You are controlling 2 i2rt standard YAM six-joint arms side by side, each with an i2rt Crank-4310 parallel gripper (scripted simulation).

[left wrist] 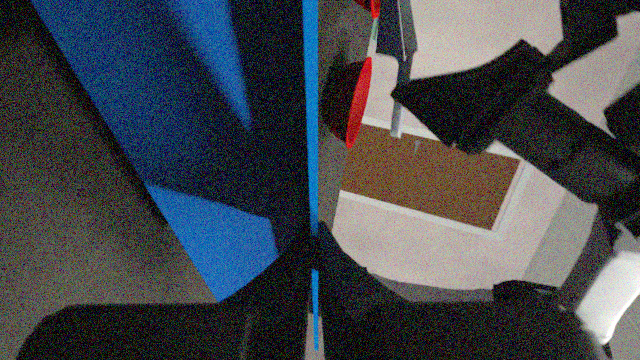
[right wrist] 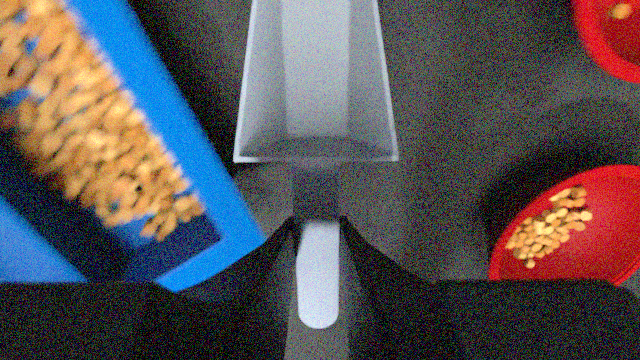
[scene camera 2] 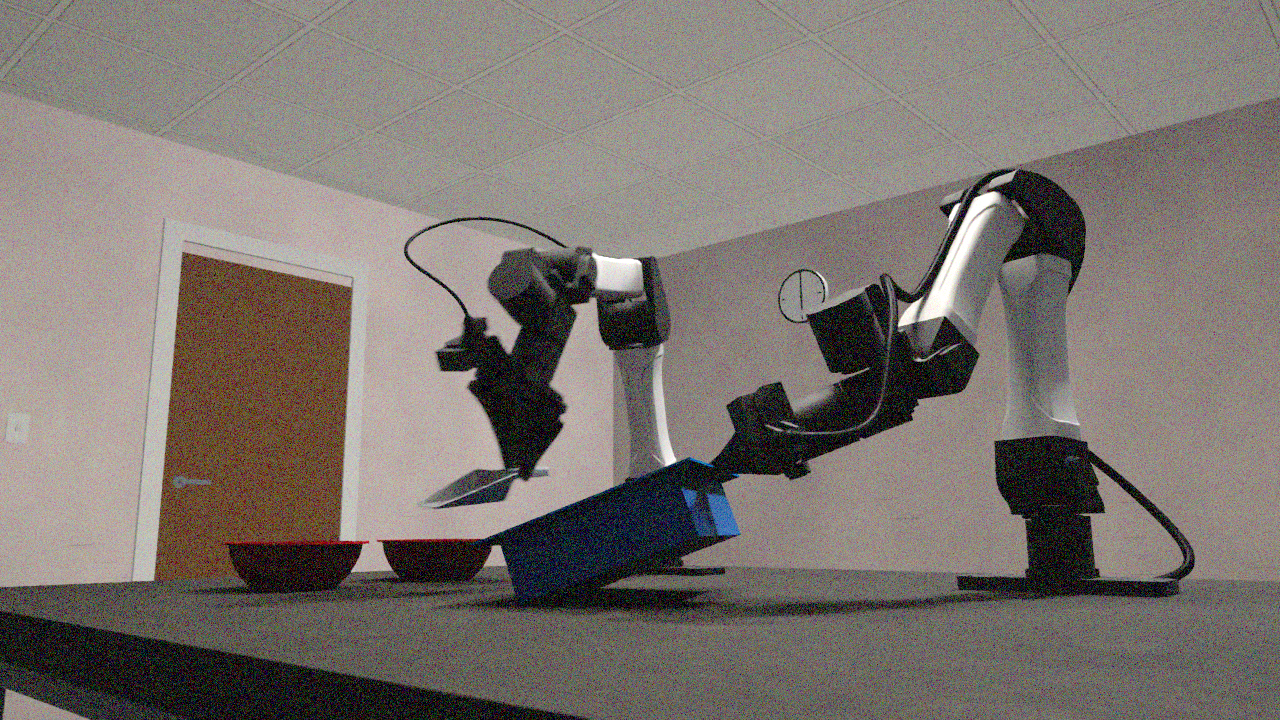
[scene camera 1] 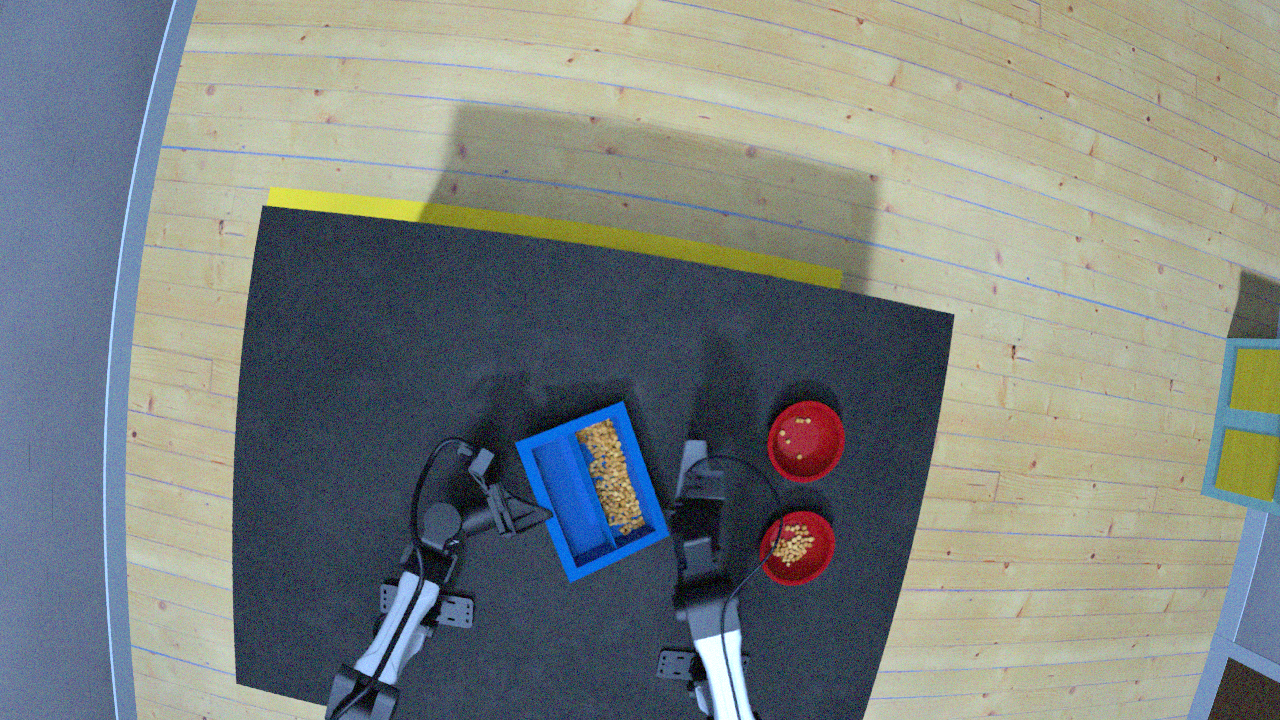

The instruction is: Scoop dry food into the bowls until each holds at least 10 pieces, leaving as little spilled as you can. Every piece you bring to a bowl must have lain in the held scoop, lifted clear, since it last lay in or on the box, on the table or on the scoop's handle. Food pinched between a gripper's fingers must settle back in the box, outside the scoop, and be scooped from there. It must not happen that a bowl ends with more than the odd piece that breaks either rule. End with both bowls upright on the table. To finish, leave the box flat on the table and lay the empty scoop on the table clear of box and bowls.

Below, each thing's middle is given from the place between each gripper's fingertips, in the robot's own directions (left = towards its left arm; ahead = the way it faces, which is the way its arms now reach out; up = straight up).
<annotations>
I see the grey scoop [right wrist: 315,92] 4 cm ahead of my right hand [scene camera 2: 518,479], 2 cm below it and 1 cm to the left of it. The rest, counted from my right hand: blue box [scene camera 2: 671,512] (18 cm to the left, 6 cm below, 1 cm behind).
I see the blue box 5 cm ahead of my left hand [scene camera 2: 702,474], 7 cm to the right of it and 5 cm below it. From my left hand the other things lie so: grey scoop 10 cm ahead, 24 cm to the right, 1 cm below.
</annotations>
